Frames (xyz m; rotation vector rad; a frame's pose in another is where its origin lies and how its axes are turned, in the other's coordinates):
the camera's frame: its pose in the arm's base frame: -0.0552 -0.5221 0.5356 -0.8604 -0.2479 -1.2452
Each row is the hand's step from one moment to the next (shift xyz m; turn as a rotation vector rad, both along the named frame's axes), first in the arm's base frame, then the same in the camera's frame.
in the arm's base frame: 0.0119 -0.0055 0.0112 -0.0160 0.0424 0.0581
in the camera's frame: 0.0148 0.0055 0.0070 -0.0013 -0.0370 0.0637
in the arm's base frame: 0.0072 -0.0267 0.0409 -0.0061 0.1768 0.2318
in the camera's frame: 0.0463 -0.0130 0.0111 0.0090 -0.0951 0.2755
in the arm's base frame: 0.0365 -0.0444 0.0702 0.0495 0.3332 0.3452
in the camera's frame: 0.0867 -0.0004 0.0268 -0.0173 -0.0847 0.4745
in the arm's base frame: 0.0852 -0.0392 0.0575 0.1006 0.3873 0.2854
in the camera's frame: 0.0919 0.0492 0.0353 -0.0749 -0.0094 0.4857
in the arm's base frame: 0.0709 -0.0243 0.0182 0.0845 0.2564 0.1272
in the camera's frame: 0.0526 0.0543 0.0152 -0.0806 0.0367 0.2850
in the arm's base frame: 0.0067 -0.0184 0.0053 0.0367 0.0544 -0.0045
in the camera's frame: 0.0188 0.0026 -0.0072 -0.0296 0.0383 0.0445
